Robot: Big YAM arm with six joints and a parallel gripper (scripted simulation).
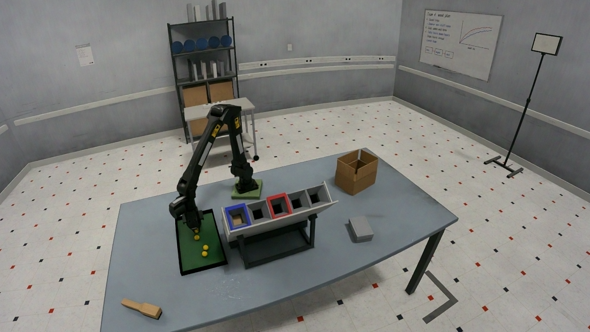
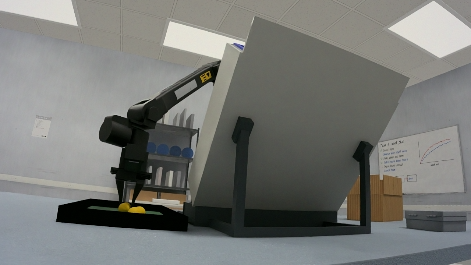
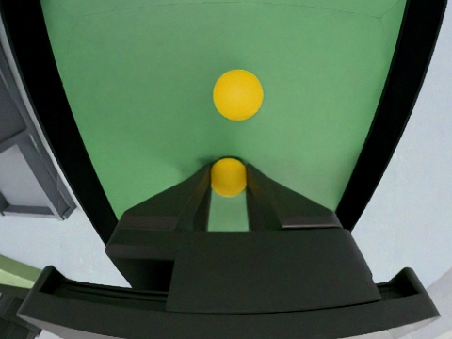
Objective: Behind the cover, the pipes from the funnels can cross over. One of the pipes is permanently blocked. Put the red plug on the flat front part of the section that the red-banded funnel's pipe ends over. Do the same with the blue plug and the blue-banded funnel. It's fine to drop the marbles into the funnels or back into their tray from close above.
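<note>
The green tray lies 6 cm ahead of my hand and 1 cm below it. Round my hand: blue band: 34 cm ahead, 16 cm to the left, 30 cm above; then cover: 20 cm ahead, 32 cm to the left, 19 cm above; then red band: 35 cm ahead, 31 cm to the left, 30 cm above.
</note>
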